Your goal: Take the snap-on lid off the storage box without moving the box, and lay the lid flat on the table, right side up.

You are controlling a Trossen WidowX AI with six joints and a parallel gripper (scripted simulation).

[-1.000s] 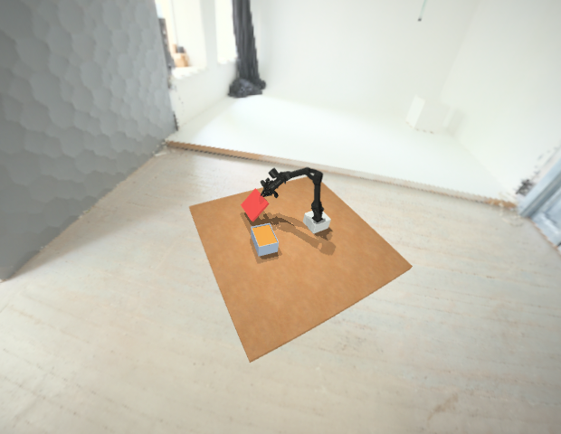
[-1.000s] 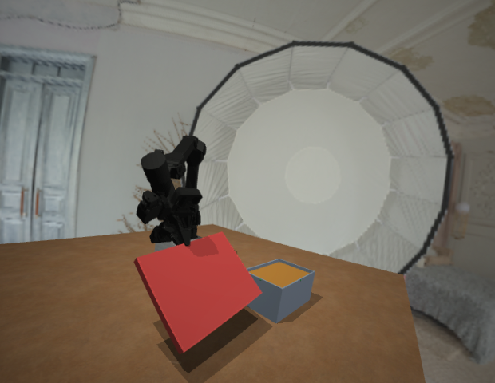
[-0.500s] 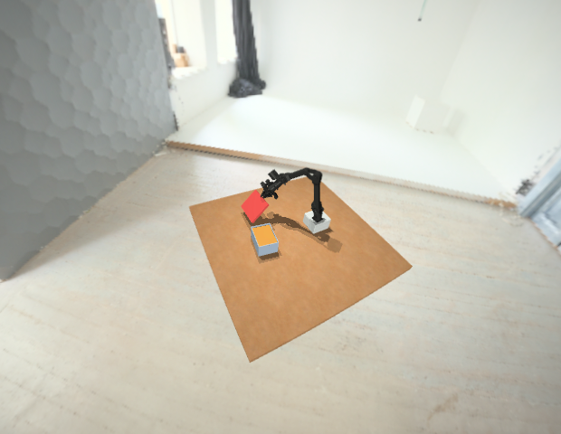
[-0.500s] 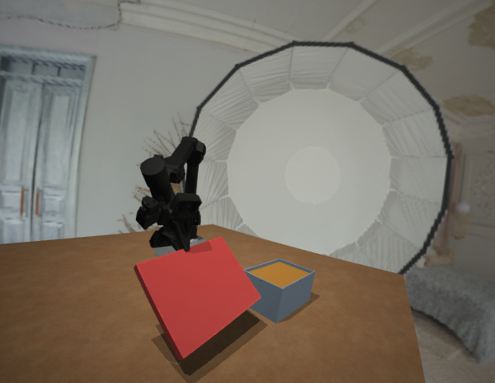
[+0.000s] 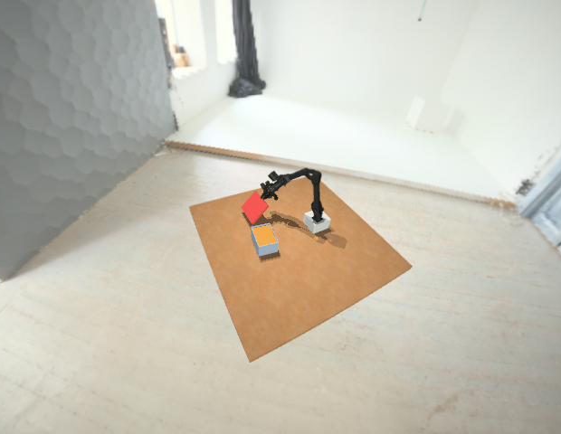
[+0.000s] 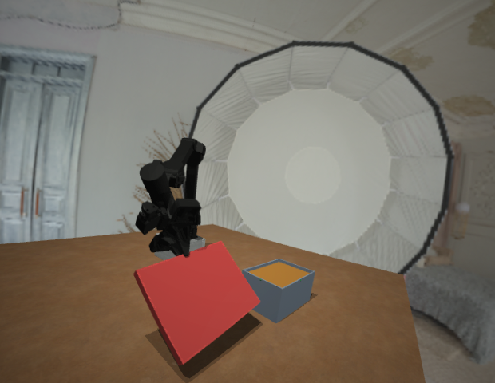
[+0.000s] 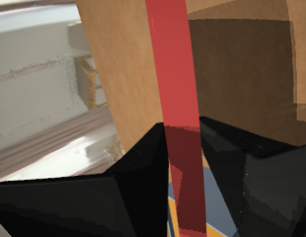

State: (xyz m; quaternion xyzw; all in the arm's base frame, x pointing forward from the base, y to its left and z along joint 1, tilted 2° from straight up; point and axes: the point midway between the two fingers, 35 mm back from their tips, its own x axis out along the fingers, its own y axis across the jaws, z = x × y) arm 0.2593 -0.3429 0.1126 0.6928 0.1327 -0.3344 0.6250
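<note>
Right now the red lid is 6 cm ahead of my gripper tip and 5 cm below it. The rest, counted from my gripper tip: grey-blue storage box (15 cm ahead, 27 cm to the left, 12 cm below).
</note>
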